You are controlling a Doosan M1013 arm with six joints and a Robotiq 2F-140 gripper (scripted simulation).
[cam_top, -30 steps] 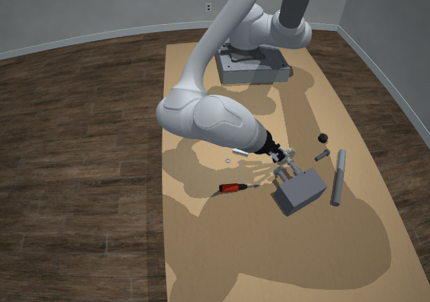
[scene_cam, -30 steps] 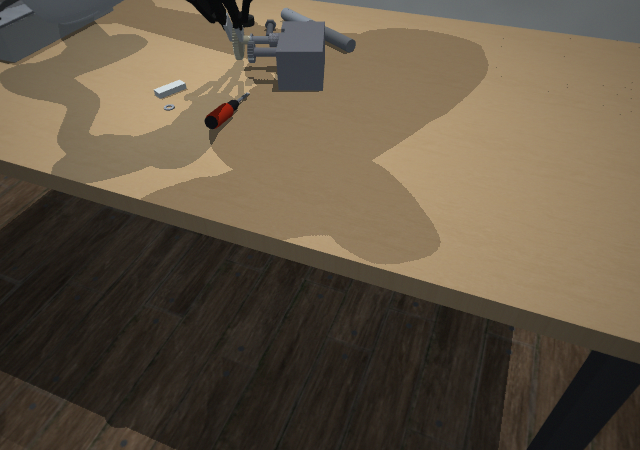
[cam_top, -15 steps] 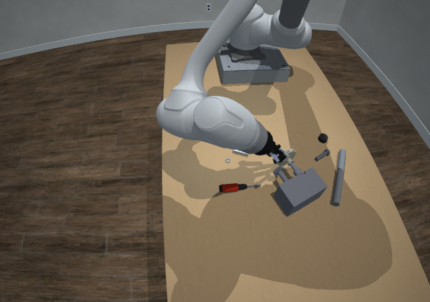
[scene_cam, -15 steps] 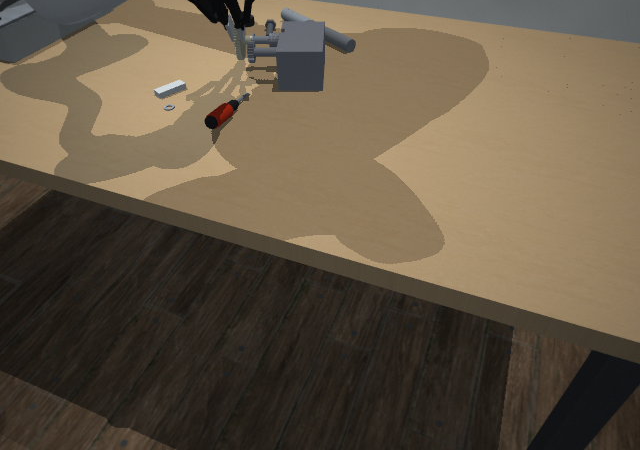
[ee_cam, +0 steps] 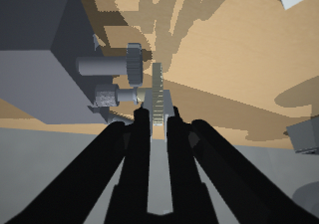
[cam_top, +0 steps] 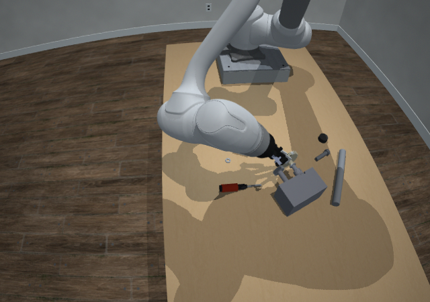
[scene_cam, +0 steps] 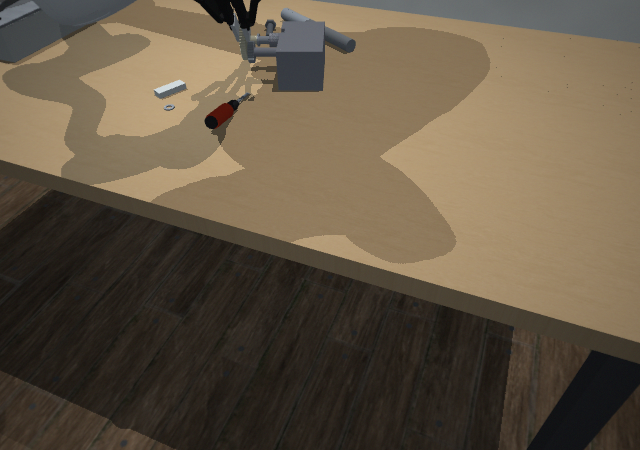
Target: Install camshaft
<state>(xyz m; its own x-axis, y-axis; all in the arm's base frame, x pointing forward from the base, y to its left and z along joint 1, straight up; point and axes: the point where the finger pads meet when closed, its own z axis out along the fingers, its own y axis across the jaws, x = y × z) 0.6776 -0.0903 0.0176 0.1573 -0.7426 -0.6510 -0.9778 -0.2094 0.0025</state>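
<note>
The small crank gear lies 2 cm ahead of my hand, 2 cm to the right of it and 4 cm below it. The rest, counted from my hand: red-handled screwdriver: 3 cm ahead, 15 cm to the right, 9 cm below; white block: 12 cm behind, 10 cm to the right, 10 cm below; camshaft: 3 cm ahead, 4 cm to the left, 4 cm below.
</note>
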